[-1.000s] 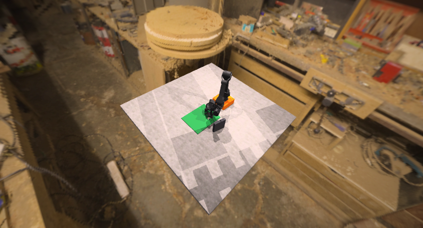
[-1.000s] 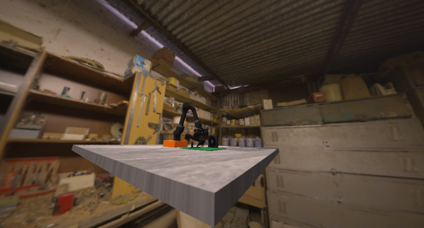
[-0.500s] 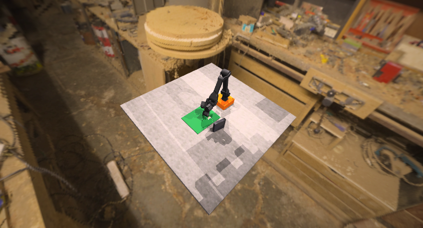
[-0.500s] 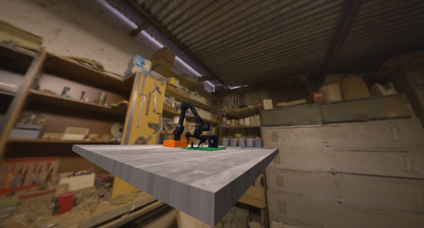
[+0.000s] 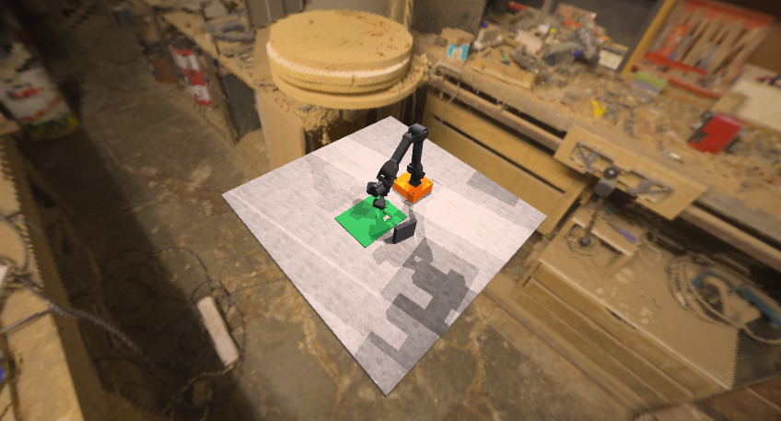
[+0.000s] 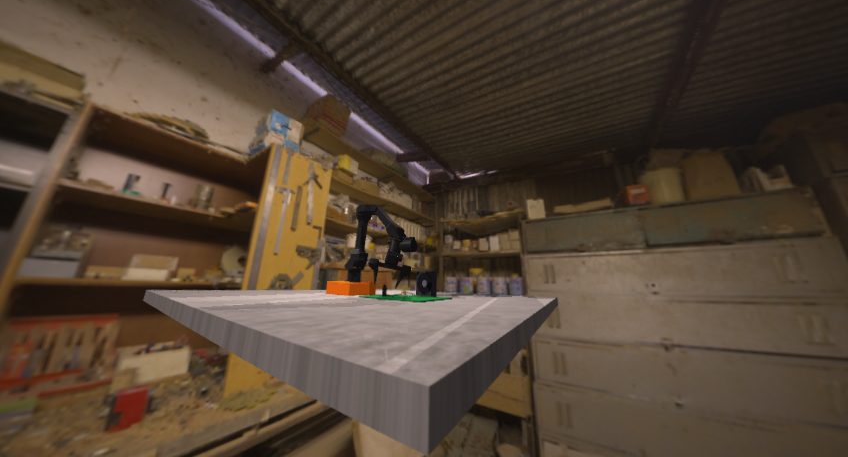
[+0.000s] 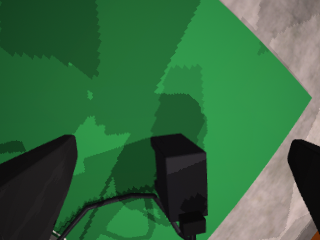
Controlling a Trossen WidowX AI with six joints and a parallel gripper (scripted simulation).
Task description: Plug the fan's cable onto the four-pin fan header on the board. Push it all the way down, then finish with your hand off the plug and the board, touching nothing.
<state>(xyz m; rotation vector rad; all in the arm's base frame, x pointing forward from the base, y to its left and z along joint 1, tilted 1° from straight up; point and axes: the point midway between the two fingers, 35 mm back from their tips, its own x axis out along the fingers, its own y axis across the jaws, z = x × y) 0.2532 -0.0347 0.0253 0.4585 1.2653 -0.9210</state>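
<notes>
My gripper tip is 10 mm past the black fan plug, 10 mm to the right of it and 20 mm above it. The rest, counted from my gripper tip: pale header key (30 mm ahead, 100 mm to the left, 40 mm below); green board (80 mm ahead, 40 mm to the left, 60 mm below); white fan header (30 mm ahead, 100 mm to the left, 50 mm below).
</notes>
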